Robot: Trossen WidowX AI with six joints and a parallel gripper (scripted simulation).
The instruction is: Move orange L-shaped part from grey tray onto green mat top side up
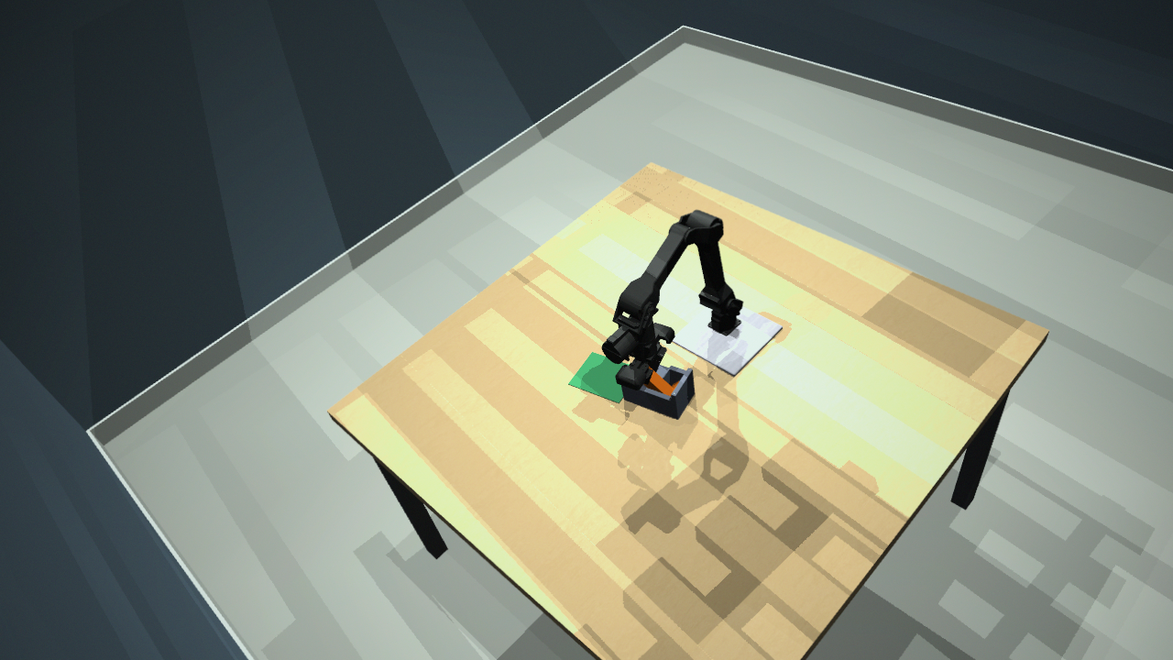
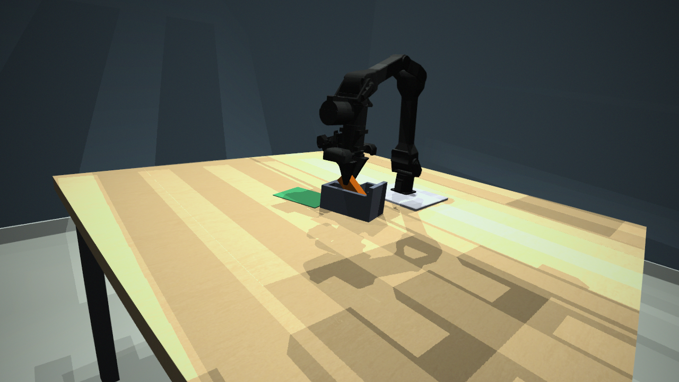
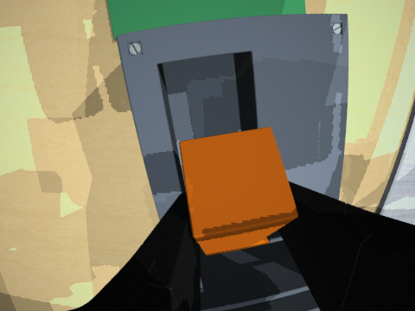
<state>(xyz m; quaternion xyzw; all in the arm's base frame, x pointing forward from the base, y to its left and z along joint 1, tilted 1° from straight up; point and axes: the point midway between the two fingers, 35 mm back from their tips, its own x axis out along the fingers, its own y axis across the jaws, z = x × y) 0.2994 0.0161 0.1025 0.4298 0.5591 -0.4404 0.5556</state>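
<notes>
Right now my gripper tip is 14 cm to the left of the green mat, 9 cm above it and 2 cm short of it. Also, from my gripper tip: orange L-shaped part 3 cm to the left, 3 cm below, 2 cm behind.
</notes>
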